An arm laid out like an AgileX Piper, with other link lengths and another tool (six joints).
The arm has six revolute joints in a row. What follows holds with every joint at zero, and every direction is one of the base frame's.
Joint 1 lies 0.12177 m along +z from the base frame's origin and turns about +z.
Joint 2 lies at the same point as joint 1 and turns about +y.
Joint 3 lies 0.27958 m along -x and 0.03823 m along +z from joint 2 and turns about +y.
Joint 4 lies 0.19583 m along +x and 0.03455 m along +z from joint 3 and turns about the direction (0.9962, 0, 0.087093).
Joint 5 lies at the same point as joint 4 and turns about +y.
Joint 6 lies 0.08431 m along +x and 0.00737 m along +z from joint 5 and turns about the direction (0.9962, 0, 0.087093).
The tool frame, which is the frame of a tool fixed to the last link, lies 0.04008 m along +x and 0.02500 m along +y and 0.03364 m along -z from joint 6; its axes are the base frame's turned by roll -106.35, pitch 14.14 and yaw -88.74 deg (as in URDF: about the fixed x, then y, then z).
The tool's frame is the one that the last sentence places.
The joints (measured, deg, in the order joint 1, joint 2, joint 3, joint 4, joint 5, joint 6), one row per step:
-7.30 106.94 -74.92 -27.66 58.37 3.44
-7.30 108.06 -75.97 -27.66 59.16 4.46
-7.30 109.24 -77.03 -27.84 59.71 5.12
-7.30 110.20 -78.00 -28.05 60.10 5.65
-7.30 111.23 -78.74 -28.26 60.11 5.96
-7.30 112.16 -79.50 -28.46 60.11 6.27
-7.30 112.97 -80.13 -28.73 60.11 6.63
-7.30 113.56 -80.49 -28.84 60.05 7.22
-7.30 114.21 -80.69 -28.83 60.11 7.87
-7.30 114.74 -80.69 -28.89 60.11 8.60
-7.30 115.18 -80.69 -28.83 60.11 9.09
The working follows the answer.
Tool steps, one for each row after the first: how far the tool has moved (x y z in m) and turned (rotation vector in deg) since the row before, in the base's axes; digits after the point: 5 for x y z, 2 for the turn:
0.00344 0.00003 -0.00239 0.00 0.37 -1.26
0.00385 -0.00059 -0.00269 -0.16 0.37 -0.75
0.00359 -0.00066 -0.00197 -0.20 0.15 -0.55
0.00354 -0.00070 -0.00318 -0.14 0.19 -0.19
0.00351 -0.00068 -0.00269 -0.14 0.06 -0.19
0.00295 -0.00072 -0.00246 -0.20 0.06 -0.20
0.00206 -0.00010 -0.00225 -0.04 -0.06 -0.46
0.00130 0.00025 -0.00302 0.08 0.22 -0.62
0.00067 0.00025 -0.00296 0.03 0.22 -0.63
0.00048 0.00038 -0.00248 0.11 0.22 -0.47

Tool pose at each row, in the base's axes (x y z in m, rotation vector in deg; rounded; the steps above come from the unrounded poses):
0.27105 -0.06762 0.18066 93.66 -123.18 6.50
0.27448 -0.06760 0.17827 92.18 -123.89 5.81
0.27834 -0.06818 0.17557 91.17 -124.14 5.45
0.28192 -0.06885 0.17360 90.42 -124.37 5.38
0.28546 -0.06955 0.17043 90.08 -124.32 5.31
0.28897 -0.07023 0.16773 89.78 -124.37 5.36
0.29192 -0.07095 0.16528 89.43 -124.40 5.47
0.29398 -0.07105 0.16303 88.92 -124.78 5.42
0.29529 -0.07080 0.16001 88.22 -125.10 4.96
0.29596 -0.07055 0.15705 87.47 -125.41 4.56
0.29644 -0.07017 0.15456 86.95 -125.63 4.11

